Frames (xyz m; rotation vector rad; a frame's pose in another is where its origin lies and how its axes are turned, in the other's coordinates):
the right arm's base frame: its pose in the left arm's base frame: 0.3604 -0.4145 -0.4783 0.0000 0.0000 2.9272
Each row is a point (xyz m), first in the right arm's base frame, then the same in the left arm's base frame.
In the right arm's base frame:
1: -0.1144 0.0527 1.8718
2: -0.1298 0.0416 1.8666
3: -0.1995 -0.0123 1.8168
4: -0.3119 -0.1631 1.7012
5: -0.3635 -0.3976 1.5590
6: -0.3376 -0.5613 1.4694
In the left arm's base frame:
1: 0.4610 -0.4903 1.3935
2: 0.4784 -0.4828 1.3883
3: 0.5579 -0.4449 1.3385
4: 0.6999 -0.3215 1.2229
5: 0.8002 -0.1033 1.0807
6: 0.8097 0.0621 0.9911

